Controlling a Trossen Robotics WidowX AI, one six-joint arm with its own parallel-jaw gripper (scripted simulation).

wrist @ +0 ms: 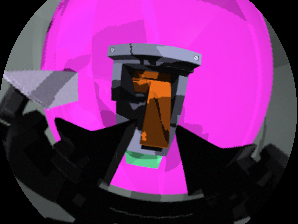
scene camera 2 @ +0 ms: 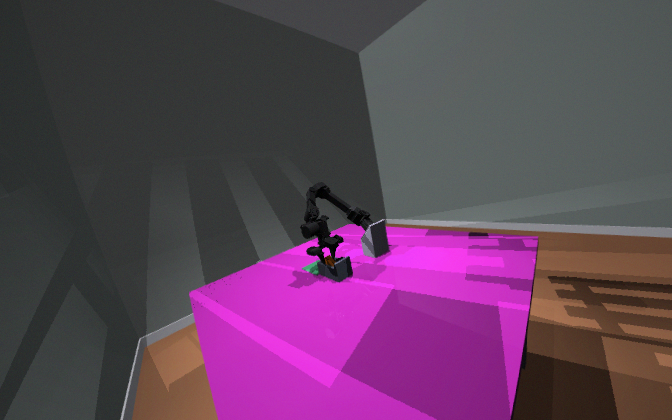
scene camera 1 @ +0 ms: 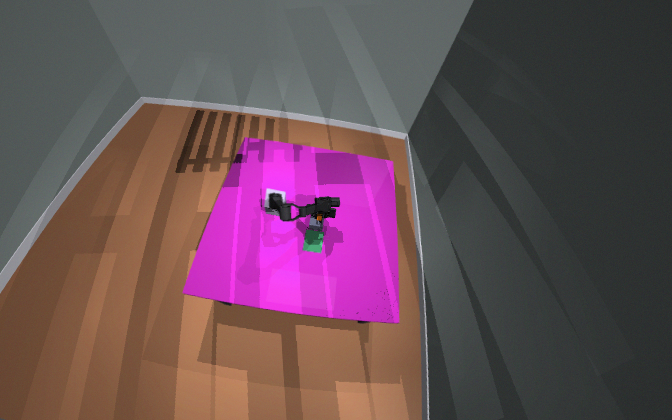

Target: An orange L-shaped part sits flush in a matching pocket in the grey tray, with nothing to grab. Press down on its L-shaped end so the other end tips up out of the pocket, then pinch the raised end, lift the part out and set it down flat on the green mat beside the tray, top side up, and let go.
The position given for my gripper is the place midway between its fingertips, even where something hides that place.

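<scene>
There's an orange L-shaped part (wrist: 158, 113) that I can see from here, and I can see my gripper (wrist: 156, 125) as well.
</scene>
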